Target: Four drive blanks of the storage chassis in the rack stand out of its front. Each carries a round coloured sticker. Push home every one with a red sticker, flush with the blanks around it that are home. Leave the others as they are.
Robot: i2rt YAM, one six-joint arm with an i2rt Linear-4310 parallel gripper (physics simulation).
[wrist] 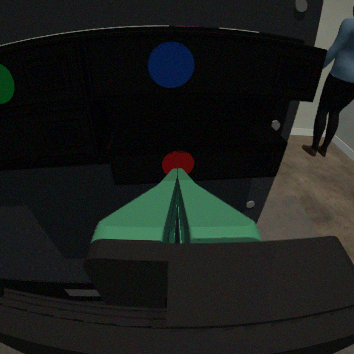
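The dark storage chassis fills the upper left and middle of the wrist view. A blank with a red sticker point(178, 162) is in its lower row at the middle; its top face shows, so it stands out of the front. Above it is a blank with a blue sticker point(171, 64), which also stands out. A green sticker point(5, 84) shows in part at the left edge. My gripper point(176, 176) is shut and empty, with its green fingertips at the lower edge of the red sticker. Whether they touch the blank is hard to tell.
A rack post with round silver bolts point(275, 125) runs down the right of the chassis. A person point(344, 62) in a blue top stands on the brown floor point(298, 172) at the far right, near a pale wall. A dark surface lies below the chassis at the left.
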